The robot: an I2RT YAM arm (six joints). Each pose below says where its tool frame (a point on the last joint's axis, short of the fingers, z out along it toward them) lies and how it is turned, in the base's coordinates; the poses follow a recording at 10 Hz.
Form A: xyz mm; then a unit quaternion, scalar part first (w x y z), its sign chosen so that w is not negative.
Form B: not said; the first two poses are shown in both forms.
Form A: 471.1 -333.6 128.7 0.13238 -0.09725 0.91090 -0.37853
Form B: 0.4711 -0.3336 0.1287 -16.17 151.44 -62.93
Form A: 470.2 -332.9 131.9 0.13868 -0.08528 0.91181 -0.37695
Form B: 0.4702 -0.3329 0.1319 -14.13 151.05 -62.44
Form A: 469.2 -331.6 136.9 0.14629 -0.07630 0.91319 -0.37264
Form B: 0.4692 -0.3316 0.1369 -12.59 150.63 -61.47
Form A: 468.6 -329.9 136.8 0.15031 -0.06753 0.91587 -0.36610
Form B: 0.4686 -0.3299 0.1368 -11.11 150.73 -60.25
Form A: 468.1 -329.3 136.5 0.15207 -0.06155 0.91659 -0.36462
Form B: 0.4681 -0.3293 0.1365 -10.12 150.70 -59.95
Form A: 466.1 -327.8 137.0 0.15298 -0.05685 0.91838 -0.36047
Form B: 0.4661 -0.3278 0.1370 -9.34 150.92 -59.24
